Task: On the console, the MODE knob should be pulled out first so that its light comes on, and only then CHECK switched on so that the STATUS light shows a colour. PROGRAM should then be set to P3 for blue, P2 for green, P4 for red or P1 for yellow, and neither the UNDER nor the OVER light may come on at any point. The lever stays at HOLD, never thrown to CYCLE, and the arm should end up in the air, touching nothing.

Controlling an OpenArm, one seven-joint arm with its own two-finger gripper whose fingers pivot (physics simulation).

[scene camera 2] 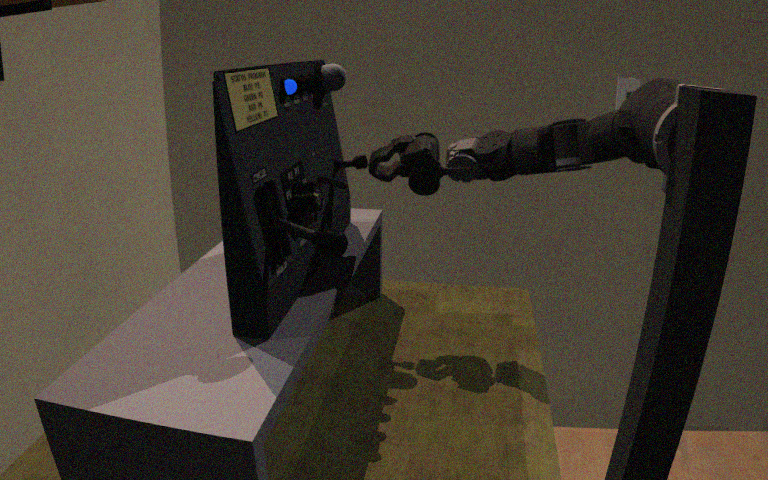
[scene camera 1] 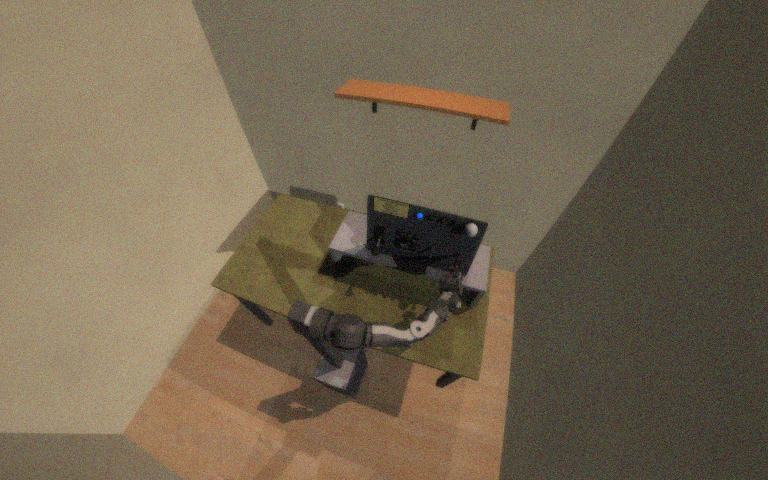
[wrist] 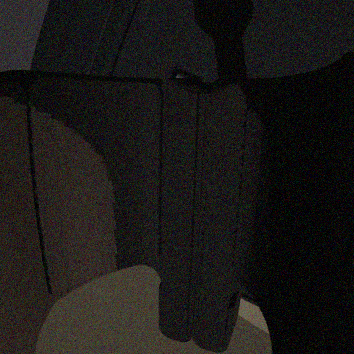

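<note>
The dark console (scene camera 1: pixel 424 240) (scene camera 2: pixel 240 152) stands upright on a pale ledge. A blue light (scene camera 1: pixel 419 215) (scene camera 2: pixel 289 86) is lit at the left of its top row; its label is too small to read. The MODE knob (scene camera 2: pixel 360 162) stands out from the face on a thin stem. My gripper (scene camera 2: pixel 372 163) (wrist: pixel 214 216) is shut, fingers together with nothing seen between them, right by the knob's outer end; whether they touch is unclear. The lever (scene camera 2: pixel 334 241) points outward and down below the CYCLE label (scene camera 2: pixel 258 174). PROGRAM and CHECK cannot be read in the dark.
A pale ball (scene camera 1: pixel 471 229) (scene camera 2: pixel 333 76) sticks out at the console's upper right. A yellow note (scene camera 1: pixel 390 207) (scene camera 2: pixel 252 99) is at its upper left. The ledge (scene camera 2: pixel 186 390) reaches out in front of the console, above the green table (scene camera 1: pixel 294 283). An orange shelf (scene camera 1: pixel 421 100) hangs on the wall.
</note>
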